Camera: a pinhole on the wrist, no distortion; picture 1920 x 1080 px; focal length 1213.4 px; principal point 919.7 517.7 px. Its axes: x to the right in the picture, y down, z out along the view. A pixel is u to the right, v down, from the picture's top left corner.
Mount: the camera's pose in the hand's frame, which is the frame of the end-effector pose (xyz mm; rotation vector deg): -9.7 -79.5 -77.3 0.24 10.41 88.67
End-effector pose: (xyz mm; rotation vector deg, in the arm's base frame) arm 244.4 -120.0 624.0 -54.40 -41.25 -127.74
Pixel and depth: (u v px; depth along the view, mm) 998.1 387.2 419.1
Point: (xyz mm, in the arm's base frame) 335.2 78.5 883.1
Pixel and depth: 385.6 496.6 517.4
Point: 238.2 336.3 881.9
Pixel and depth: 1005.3 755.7 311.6
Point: 350.8 62.5 733.6
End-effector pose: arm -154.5 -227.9 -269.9 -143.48 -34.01 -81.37
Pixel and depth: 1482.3 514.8 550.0
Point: 313.7 -265.8 -438.7
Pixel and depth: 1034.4 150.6 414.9
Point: 164.2 -76.1 -290.7
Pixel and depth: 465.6 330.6 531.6
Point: 166.2 169.7 -399.6
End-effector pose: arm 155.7 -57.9 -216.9 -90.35 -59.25 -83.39
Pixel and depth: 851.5 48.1 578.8
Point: 303.7 414.8 25.1
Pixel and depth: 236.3 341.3 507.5
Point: 54.9 483.2 -133.7
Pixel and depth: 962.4 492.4 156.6
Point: 134.6 35.3 -210.9
